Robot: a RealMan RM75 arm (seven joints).
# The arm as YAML. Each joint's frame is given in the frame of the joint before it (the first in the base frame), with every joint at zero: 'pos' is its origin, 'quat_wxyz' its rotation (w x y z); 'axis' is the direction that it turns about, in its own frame. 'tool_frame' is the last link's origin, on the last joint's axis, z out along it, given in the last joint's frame.
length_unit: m
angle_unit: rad
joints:
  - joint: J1
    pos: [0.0, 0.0, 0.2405]
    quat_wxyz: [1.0, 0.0, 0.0, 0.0]
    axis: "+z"
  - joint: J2
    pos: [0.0, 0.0, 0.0]
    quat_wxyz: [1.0, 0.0, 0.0, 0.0]
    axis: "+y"
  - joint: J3
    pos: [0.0, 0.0, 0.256]
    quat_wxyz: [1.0, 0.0, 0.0, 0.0]
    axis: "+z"
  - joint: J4
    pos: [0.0, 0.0, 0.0]
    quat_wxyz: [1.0, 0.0, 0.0, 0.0]
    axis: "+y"
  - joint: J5
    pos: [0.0, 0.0, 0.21]
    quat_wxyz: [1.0, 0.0, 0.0, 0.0]
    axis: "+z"
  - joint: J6
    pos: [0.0, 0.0, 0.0]
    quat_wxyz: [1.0, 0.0, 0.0, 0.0]
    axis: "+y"
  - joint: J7
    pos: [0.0, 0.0, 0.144]
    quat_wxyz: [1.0, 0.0, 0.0, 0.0]
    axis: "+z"
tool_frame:
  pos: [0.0, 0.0, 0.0]
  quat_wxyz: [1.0, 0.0, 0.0, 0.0]
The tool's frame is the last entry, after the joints.
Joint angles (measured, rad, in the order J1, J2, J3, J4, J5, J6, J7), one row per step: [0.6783 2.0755 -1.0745 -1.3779 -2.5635 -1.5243 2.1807]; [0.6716 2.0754 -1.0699 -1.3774 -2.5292 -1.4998 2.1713]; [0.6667 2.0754 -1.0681 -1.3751 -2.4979 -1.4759 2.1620]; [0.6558 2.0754 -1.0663 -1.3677 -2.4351 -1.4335 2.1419]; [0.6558 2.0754 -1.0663 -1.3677 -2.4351 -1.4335 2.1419]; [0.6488 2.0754 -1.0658 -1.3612 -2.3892 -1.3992 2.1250]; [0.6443 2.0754 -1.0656 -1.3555 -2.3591 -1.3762 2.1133]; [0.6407 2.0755 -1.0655 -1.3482 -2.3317 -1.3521 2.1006]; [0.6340 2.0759 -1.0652 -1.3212 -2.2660 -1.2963 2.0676]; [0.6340 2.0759 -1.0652 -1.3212 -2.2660 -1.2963 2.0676]
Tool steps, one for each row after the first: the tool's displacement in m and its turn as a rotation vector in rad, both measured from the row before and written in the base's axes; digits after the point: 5 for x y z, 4 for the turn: [-0.00232 0.00168 0.00049 0.0156 0.0330 0.0178]; [-0.00253 0.00174 0.00000 0.0135 0.0290 0.0176]; [-0.00408 0.00240 -0.00052 0.0208 0.0562 0.0307]; [0.00000 0.00000 0.00000 0.0000 0.0000 0.0000]; [-0.00328 0.00222 -0.00001 0.0187 0.0402 0.0237]; [-0.00188 0.00148 0.00000 0.0126 0.0263 0.0142]; [-0.00154 0.00176 -0.00002 0.0137 0.0236 0.0133]; [-0.00222 0.00413 -0.00118 0.0277 0.0563 0.0249]; [0.00000 0.00000 0.00000 0.0000 0.0000 0.0000]
